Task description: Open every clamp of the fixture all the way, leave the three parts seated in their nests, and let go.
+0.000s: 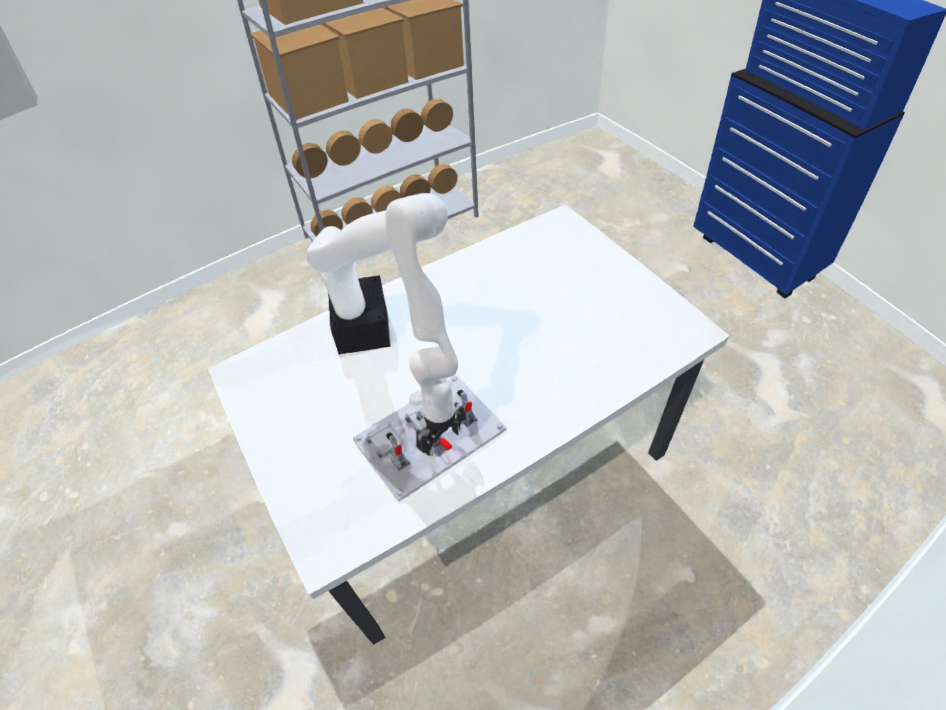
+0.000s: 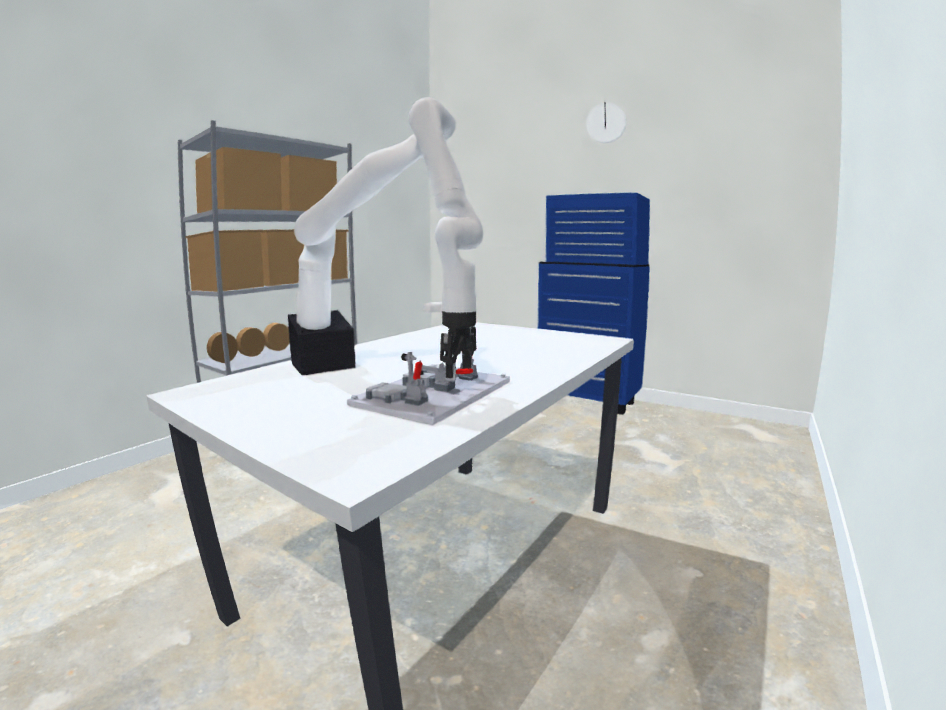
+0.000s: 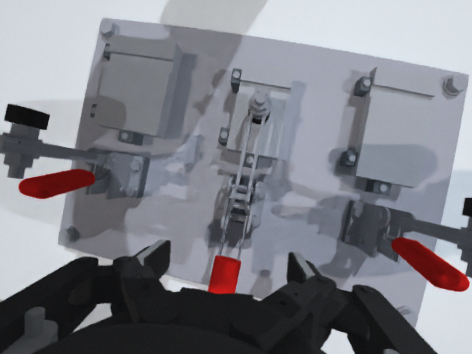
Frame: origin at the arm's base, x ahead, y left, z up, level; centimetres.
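Where they show: gripper, between the fingertips: point(image 1: 442, 443) point(image 2: 459, 375) point(image 3: 228, 259); arm's base, origin of its link: point(image 1: 350, 306) point(image 2: 315, 323).
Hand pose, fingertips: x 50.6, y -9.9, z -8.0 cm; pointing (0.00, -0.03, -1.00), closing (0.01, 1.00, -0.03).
Observation:
Things, the pixels of their top centre, and the offset from my fingertips. "spot": a spot on its surface instead. Level surfaces: height alone.
- left clamp's red handle, centre of its top: point(image 3: 27, 188) point(image 2: 418, 361) point(image 1: 397, 447) dx -4.6, dy -10.4, dz +5.2 cm
- right clamp's red handle, a spot on its surface: point(image 3: 430, 265) point(image 1: 465, 405) spot: dx -2.2, dy +10.7, dz +3.9 cm
- left part, centre of its top: point(image 3: 133, 83) point(image 2: 387, 387) point(image 1: 383, 437) dx -13.3, dy -9.3, dz -1.7 cm
- middle part, centre of its top: point(image 3: 260, 108) point(image 2: 418, 374) point(image 1: 418, 416) dx -11.3, dy +1.6, dz -1.2 cm
- right part, centre of its top: point(image 3: 398, 126) point(image 1: 450, 396) dx -10.9, dy +12.6, dz -2.2 cm
- white table, height of its surface: dz -5.3 cm
The grey fixture plate point(image 1: 410, 484) point(image 2: 431, 414) point(image 3: 310, 55) carries three clamps. The left clamp's red handle point(image 1: 398, 450) point(image 2: 417, 369) point(image 3: 57, 183) and the right clamp's red handle point(image 1: 468, 407) point(image 3: 430, 265) stand up, with both clamp arms raised off their parts. The middle clamp's arm lies over its part, its spindle point(image 3: 259, 105) above it and its red handle point(image 1: 445, 443) point(image 2: 464, 371) point(image 3: 224, 274) low. The left part point(image 3: 135, 90), middle part point(image 3: 276, 127) and right part point(image 3: 395, 135) sit in their nests. My gripper point(image 1: 440, 437) point(image 2: 458, 369) point(image 3: 228, 259) is open and empty, its fingers either side of the middle handle; contact is unclear.
The fixture lies on the white table point(image 1: 596, 290) point(image 2: 267, 427), near its front edge. The raised left and right clamps flank the gripper. The black robot base point(image 1: 360, 328) point(image 2: 323, 350) stands at the back. A shelf rack point(image 1: 470, 114) and a blue tool cabinet point(image 1: 787, 175) point(image 2: 592, 305) stand beyond the table.

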